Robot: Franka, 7 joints.
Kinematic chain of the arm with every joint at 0, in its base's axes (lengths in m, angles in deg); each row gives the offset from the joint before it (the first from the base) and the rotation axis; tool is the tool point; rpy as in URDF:
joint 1: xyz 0 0 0.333 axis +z
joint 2: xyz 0 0 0 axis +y
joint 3: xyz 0 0 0.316 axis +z
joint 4: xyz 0.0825 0 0 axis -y
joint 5: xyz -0.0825 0 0.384 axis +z
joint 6: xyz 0 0 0 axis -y
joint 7: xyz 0.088 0 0 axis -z
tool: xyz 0 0 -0.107 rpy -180 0 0
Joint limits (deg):
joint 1: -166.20..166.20
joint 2: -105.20..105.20
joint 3: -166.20..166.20
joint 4: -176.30..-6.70
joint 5: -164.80..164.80
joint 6: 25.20..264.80
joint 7: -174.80..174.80
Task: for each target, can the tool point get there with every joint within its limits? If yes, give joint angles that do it. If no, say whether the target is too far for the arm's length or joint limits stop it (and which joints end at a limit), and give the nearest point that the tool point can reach.
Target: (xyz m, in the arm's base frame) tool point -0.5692 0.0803 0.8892
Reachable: yes | joints -57.32 -41.53 -66.62 -58.42 71.83 184.96 -16.48
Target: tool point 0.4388 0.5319 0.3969
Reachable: yes | joints -7.43 59.13 81.66 -104.13 32.59 179.57 -116.89
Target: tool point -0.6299 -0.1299 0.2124
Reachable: yes | joints -120.80 51.87 -47.67 -102.45 -68.84 117.21 45.55
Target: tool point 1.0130 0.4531 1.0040
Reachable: no: too far | nearest point 0.6701 0.2997 0.7769 | short by 0.439 m
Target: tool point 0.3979 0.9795 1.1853
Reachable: no: too far | nearest point 0.2514 0.6188 0.8714 | short by 0.500 m
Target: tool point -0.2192 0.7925 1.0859
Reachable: no: too far | nearest point -0.1687 0.6098 0.9124 | short by 0.257 m
